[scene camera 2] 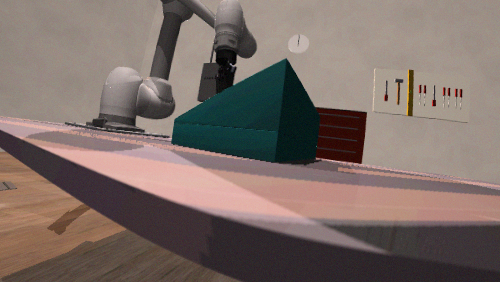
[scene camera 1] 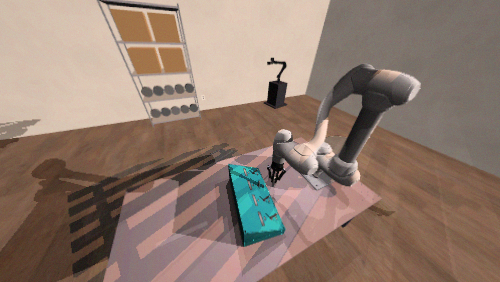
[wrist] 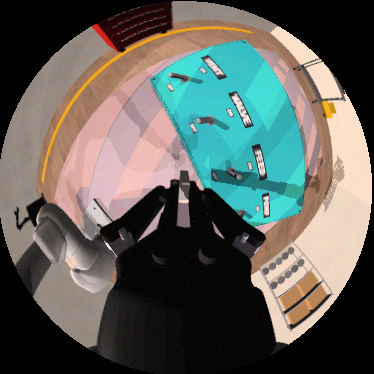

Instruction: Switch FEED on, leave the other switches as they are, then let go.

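Pixels of known places: gripper, fingertip midpoint: point(scene camera 1: 272, 185) point(wrist: 183, 177); arm's base at its link origin: point(scene camera 2: 116, 128).
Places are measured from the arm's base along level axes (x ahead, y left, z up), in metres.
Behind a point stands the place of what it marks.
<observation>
The teal switch panel point(scene camera 1: 250, 220) @(x 0.793, y 0.082, z 0.142 m) point(scene camera 2: 240, 115) @(x 0.619, y -0.320, z 0.062 m) point(wrist: 280, 125) @(x 0.730, y -0.089, z 0.142 m) slopes on the table. In the wrist view the FEED lever point(wrist: 233, 173) @(x 0.576, y -0.096, z 0.112 m) leans away from its OFF label point(wrist: 215, 175) @(x 0.550, y -0.090, z 0.065 m), toward its ON label point(wrist: 250, 165) @(x 0.622, y -0.118, z 0.101 m). The VALVE lever point(wrist: 205, 120) @(x 0.605, y 0.013, z 0.108 m) and VENT lever point(wrist: 179, 76) @(x 0.650, y 0.123, z 0.101 m) lean to their OFF side. The PUMP lever point(wrist: 242, 213) @(x 0.539, y -0.212, z 0.092 m) is partly visible near the gripper; its position is unclear. My gripper point(scene camera 1: 274, 182) @(x 0.499, y -0.035, z 0.090 m) point(wrist: 183, 177) @(x 0.499, y -0.035, z 0.090 m) is shut and empty, beside the panel's low edge on the robot's side, apart from the levers. In scene camera 2 the panel hides its fingertips.
The pink table point(scene camera 1: 150, 200) @(x 1.243, y -0.505, z -0.011 m) point(scene camera 2: 225, 195) @(x 0.666, y -0.556, z -0.011 m) point(wrist: 120, 145) @(x 0.427, y 0.160, z -0.011 m) carries the panel and the arm's base plate point(scene camera 1: 316, 181) @(x 0.118, y 0.107, z 0.001 m). A shelf rack point(scene camera 1: 165, 43) stands by the wall and a black pedestal point(scene camera 1: 276, 94) stands beyond the table. A red cabinet point(scene camera 2: 342, 135) point(wrist: 140, 25) is behind the panel in scene camera 2.
</observation>
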